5 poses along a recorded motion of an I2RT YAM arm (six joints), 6.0 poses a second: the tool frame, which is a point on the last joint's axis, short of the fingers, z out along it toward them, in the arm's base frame.
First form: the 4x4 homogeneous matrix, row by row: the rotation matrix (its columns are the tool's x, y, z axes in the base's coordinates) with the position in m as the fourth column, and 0 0 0 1 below. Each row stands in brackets.
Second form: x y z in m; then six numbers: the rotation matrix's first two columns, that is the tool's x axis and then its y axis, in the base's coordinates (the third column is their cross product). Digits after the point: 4 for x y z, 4 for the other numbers. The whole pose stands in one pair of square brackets.
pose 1, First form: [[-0.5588 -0.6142 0.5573 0.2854], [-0.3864 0.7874 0.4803 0.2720], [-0.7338 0.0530 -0.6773 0.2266], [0 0 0 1]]
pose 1, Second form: [0.2854 0.2720 0.2266 -0.5588 -0.3864 -0.7338 -0.6142 0.7874 0.0530]
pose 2, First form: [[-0.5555 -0.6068 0.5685 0.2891], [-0.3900 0.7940 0.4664 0.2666], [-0.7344 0.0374 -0.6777 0.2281], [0 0 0 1]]
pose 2, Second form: [0.2891 0.2666 0.2281 -0.5555 -0.3900 -0.7344 -0.6068 0.7940 0.0374]
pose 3, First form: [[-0.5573 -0.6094 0.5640 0.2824], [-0.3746 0.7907 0.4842 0.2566], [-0.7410 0.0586 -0.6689 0.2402], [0 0 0 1]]
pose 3, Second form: [0.2824 0.2566 0.2402 -0.5573 -0.3746 -0.7410 -0.6094 0.7907 0.0586]
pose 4, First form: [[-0.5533 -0.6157 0.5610 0.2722], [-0.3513 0.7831 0.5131 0.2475], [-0.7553 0.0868 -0.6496 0.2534], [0 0 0 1]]
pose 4, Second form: [0.2722 0.2475 0.2534 -0.5533 -0.3513 -0.7553 -0.6157 0.7831 0.0868]
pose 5, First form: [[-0.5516 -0.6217 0.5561 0.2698], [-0.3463 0.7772 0.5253 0.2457], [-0.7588 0.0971 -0.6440 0.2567], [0 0 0 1]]
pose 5, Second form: [0.2698 0.2457 0.2567 -0.5516 -0.3463 -0.7588 -0.6217 0.7772 0.0971]
